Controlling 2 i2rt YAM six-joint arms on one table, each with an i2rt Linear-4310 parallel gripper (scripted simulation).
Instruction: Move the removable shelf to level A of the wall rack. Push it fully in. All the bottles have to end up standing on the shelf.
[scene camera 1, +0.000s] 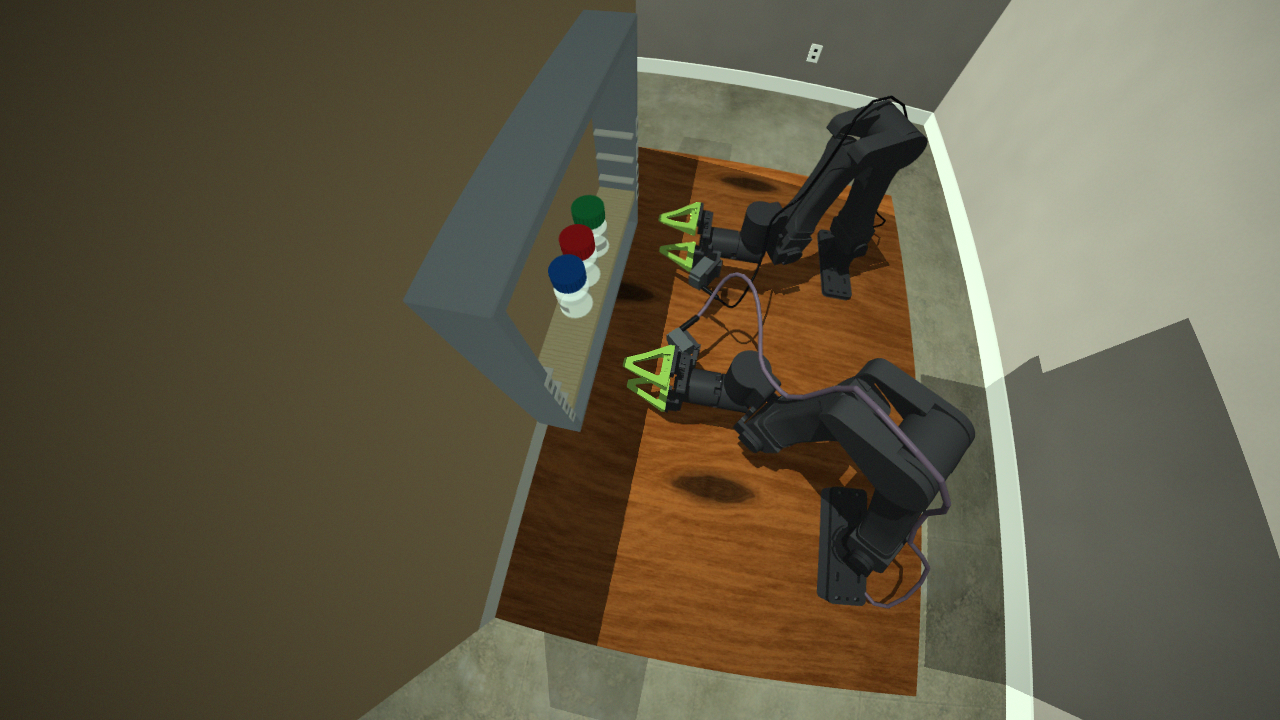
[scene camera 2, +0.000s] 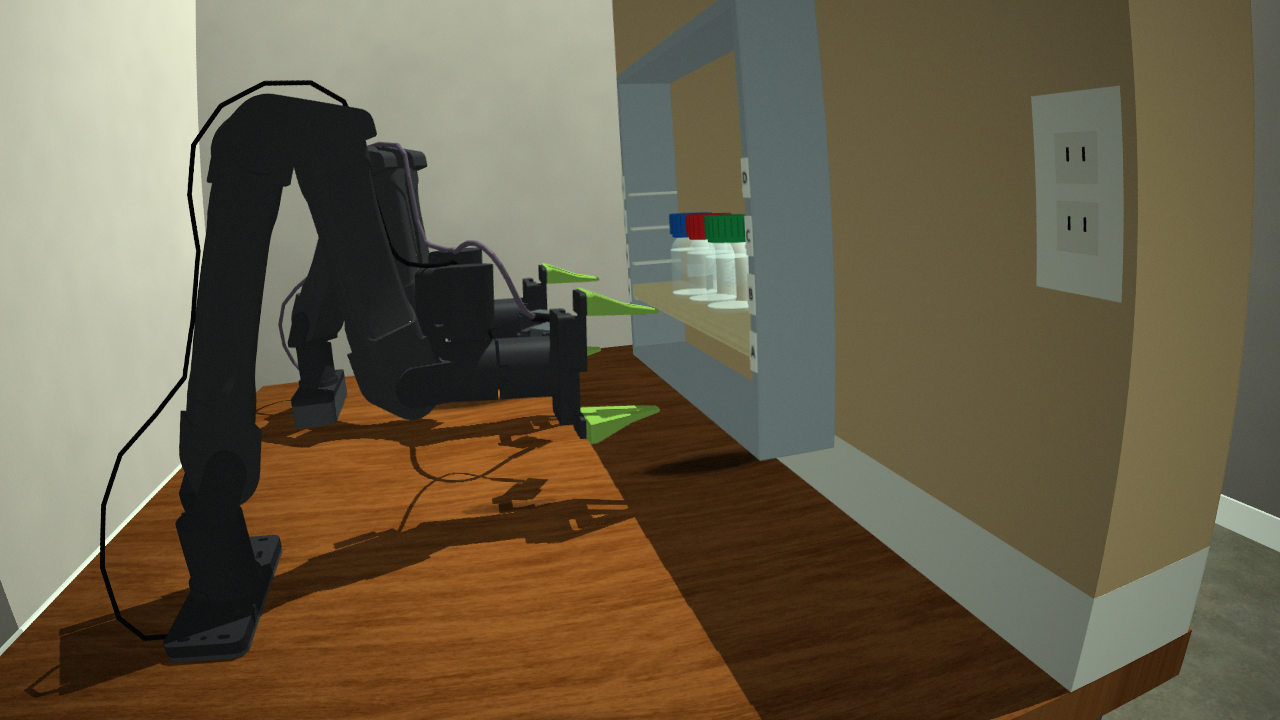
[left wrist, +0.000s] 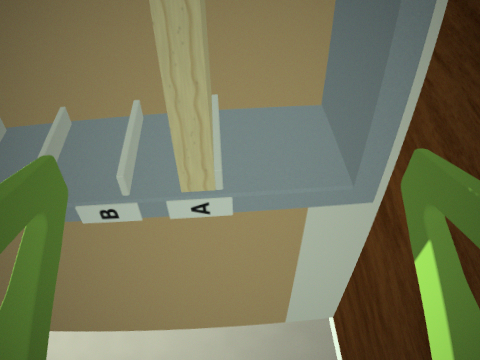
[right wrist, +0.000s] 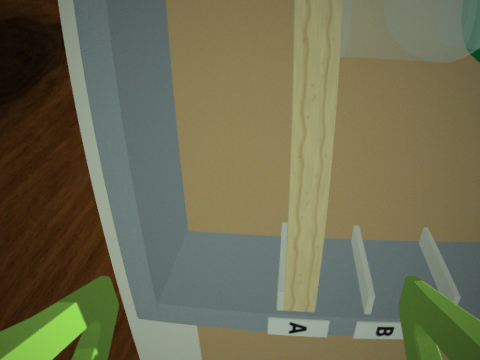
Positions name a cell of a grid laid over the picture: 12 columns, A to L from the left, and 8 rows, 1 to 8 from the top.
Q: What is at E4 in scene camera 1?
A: A grey wall rack.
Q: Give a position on a wooden shelf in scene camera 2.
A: G4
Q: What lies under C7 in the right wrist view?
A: My right gripper.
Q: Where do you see a wooden shelf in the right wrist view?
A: H1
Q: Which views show my right gripper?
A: Scene camera 1, scene camera 2 and the right wrist view only.
